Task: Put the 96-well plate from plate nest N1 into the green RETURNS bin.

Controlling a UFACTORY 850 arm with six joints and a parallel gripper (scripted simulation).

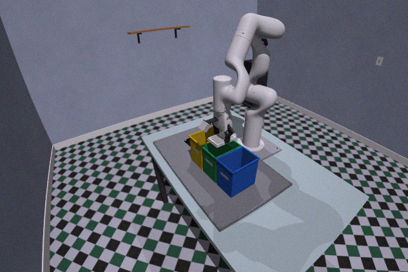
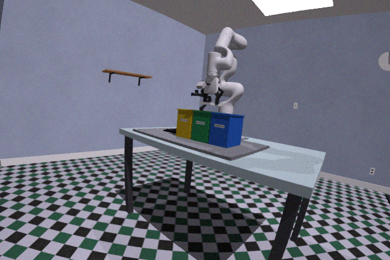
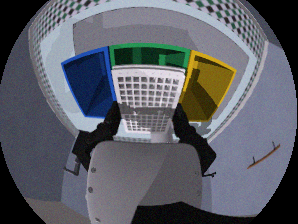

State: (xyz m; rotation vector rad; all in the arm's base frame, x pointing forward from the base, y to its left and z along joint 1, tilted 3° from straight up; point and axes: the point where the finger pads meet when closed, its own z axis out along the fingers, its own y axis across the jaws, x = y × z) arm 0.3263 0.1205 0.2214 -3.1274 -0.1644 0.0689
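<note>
The green bin lies 150 mm below my hand. Round my hand: white 96-well plate: 10 mm below; then blue bin: 150 mm below, 130 mm to the left, 10 mm behind; then yellow bin: 150 mm below, 130 mm to the right, 10 mm ahead.
</note>
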